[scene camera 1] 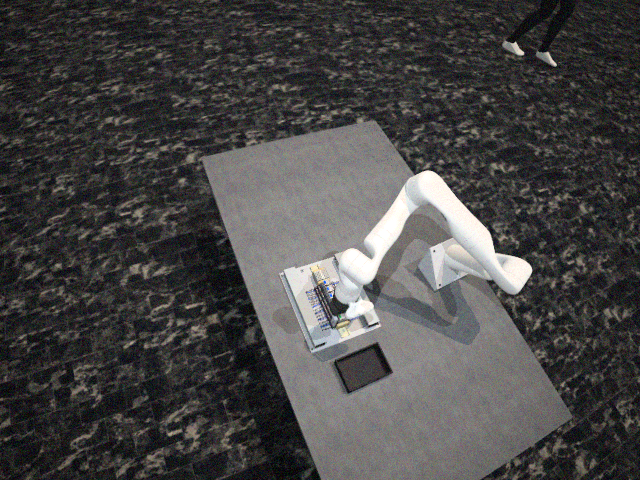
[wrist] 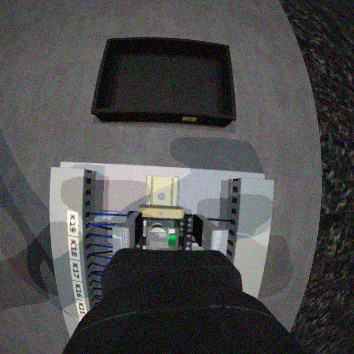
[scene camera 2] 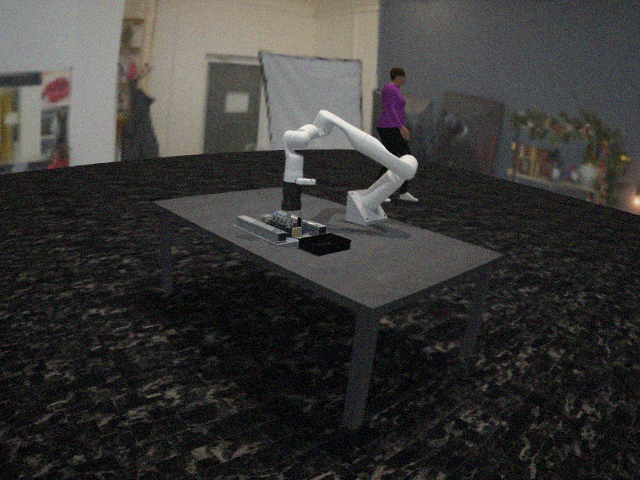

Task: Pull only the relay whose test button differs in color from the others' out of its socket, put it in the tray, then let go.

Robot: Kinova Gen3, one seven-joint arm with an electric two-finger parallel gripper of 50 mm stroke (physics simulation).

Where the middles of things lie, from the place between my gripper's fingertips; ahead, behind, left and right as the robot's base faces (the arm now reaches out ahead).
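My hand is 1 cm past the white panel (scene camera 1: 356, 327), 10 cm to the left of it and 4 cm above it. As for the black tray (scene camera 1: 365, 366), it is 4 cm below my hand and 17 cm to the left of it.
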